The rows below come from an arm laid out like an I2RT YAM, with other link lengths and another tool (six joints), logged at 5 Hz.
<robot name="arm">
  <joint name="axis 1" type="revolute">
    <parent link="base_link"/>
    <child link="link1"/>
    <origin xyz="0 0 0.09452" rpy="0 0 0"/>
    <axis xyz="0 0 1"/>
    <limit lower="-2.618" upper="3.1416"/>
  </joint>
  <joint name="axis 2" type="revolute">
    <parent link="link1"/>
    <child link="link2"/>
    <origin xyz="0.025 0.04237 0.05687" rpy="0 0 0"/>
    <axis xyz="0 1 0"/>
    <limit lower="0" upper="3.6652"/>
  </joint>
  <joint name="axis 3" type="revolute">
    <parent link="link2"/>
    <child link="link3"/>
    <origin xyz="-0.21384 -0.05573 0" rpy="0 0 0"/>
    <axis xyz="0 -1 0"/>
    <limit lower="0" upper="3.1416"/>
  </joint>
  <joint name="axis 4" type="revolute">
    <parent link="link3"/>
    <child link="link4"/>
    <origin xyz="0.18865 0.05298 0.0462" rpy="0 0 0"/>
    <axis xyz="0 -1 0"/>
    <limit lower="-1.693" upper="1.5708"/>
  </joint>
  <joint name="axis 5" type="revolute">
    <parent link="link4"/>
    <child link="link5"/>
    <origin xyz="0.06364 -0.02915 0.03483" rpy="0 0 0"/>
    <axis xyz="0 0 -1"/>
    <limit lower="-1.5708" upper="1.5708"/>
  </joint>
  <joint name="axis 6" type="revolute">
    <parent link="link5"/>
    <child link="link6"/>
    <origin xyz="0.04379 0 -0.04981" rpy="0 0 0"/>
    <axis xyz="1 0 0"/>
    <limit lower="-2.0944" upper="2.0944"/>
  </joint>
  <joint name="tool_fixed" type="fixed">
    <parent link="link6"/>
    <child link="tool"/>
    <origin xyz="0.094 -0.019 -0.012" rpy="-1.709 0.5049 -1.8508"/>
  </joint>
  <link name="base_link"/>
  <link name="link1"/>
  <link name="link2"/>
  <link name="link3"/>
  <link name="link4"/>
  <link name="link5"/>
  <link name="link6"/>
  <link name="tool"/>
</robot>
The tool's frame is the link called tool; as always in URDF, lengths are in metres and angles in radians.
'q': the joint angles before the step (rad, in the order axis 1, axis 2, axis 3, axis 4, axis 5, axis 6). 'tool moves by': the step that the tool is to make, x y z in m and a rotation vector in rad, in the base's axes. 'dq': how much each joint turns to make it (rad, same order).
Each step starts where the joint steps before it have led.
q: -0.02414, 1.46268, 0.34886, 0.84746, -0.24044, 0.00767
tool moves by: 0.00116, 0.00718, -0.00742, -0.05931, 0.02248, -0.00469
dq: 0.05789, 0.03457, 0.01145, -0.00776, 0.07657, -0.04029
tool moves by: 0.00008, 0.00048, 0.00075, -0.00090, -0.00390, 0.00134
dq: 0.00191, -0.00130, -0.00079, 0.00322, 0.00084, -0.00084
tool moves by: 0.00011, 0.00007, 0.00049, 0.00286, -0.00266, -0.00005
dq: -0.00037, -0.00033, -0.00076, 0.00362, -0.00110, 0.00259
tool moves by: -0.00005, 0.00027, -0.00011, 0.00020, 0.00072, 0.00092
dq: 0.00075, 0.00002, 0.00019, -0.00085, -0.00023, 0.00017
